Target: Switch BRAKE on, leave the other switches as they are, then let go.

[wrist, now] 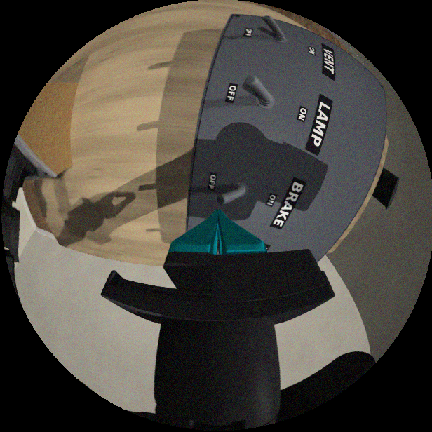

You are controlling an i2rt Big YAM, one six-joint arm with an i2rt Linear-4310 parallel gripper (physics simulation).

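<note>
The BRAKE switch (pixel 231 194) is a short grey lever on the dark grey panel (pixel 355 120). It leans left, towards its OFF label (pixel 212 181) and away from its ON label (pixel 271 200). The BRAKE label (pixel 288 203) lies to its right. My gripper (pixel 217 214) is shut and empty, its teal fingertips just below the lever's free end in the view; whether they touch it I cannot tell. The LAMP switch (pixel 258 92) and the VENT switch (pixel 275 29) also lean towards OFF. The gripper hides the panel's lower part.
The wooden table top (pixel 115 105) extends left of the panel and carries shadows of the arm and levers. An orange-brown surface (pixel 47 122) lies at the far left, with dark parts below it. A black block (pixel 386 187) is at the right, beyond the panel's edge.
</note>
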